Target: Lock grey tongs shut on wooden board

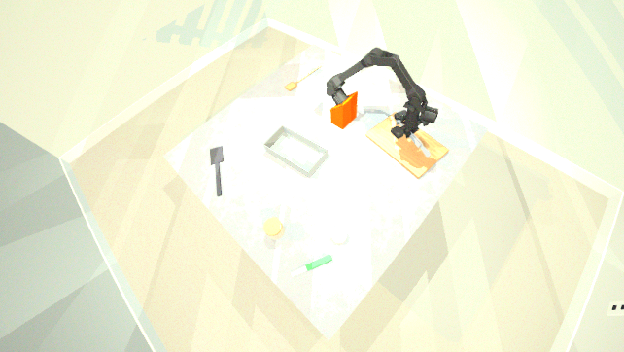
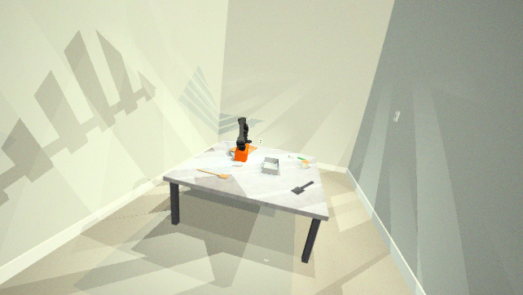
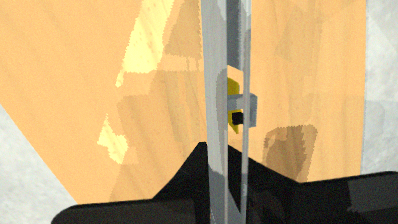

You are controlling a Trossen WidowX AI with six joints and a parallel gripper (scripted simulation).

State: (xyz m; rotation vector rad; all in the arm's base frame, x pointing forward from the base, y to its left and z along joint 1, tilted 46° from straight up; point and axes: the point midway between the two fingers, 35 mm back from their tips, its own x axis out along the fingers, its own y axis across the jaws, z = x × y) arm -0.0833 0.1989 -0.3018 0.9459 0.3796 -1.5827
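Right now my gripper tip is 4 cm above the wooden board. Round my gripper tip: yellow mark (4 cm to the right, 4 cm above, 2 cm behind); roasting tin (42 cm ahead, 39 cm to the right, 2 cm below); dark spatula (76 cm ahead, 66 cm to the right, 4 cm below).
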